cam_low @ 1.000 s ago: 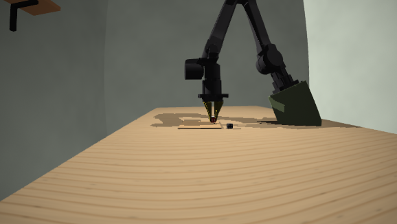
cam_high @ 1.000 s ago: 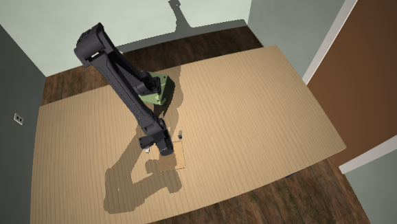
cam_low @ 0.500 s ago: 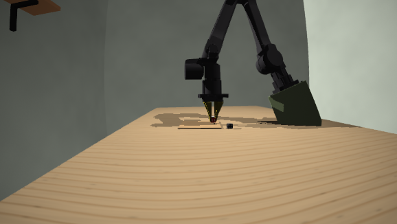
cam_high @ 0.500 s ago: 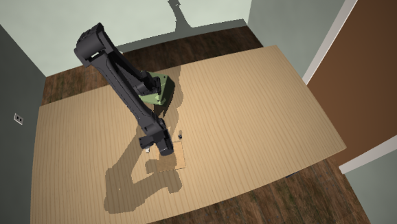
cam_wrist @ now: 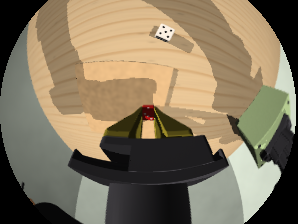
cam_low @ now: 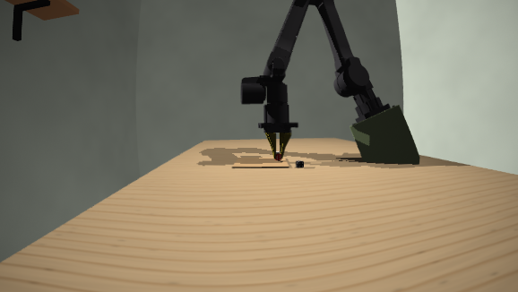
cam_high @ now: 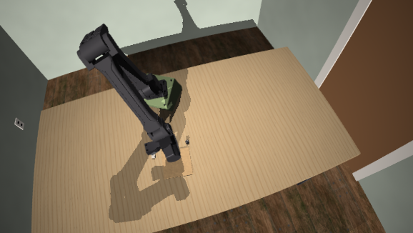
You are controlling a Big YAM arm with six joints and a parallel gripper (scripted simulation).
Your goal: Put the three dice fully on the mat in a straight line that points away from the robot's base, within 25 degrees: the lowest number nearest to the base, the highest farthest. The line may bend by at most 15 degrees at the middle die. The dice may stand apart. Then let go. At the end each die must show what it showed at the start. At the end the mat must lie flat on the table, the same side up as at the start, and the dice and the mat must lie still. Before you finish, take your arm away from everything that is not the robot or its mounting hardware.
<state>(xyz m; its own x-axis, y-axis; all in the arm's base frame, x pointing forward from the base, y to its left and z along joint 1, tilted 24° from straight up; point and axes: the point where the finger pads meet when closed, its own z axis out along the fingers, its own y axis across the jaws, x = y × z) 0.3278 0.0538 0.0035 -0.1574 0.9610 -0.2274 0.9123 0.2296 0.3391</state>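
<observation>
My hand is right at the red die. Round my hand: tan mat (5 cm ahead, 1 cm to the left, 2 cm below); white die (10 cm to the right, 1 cm below); black die (5 cm behind, 7 cm to the left, 1 cm below).
</observation>
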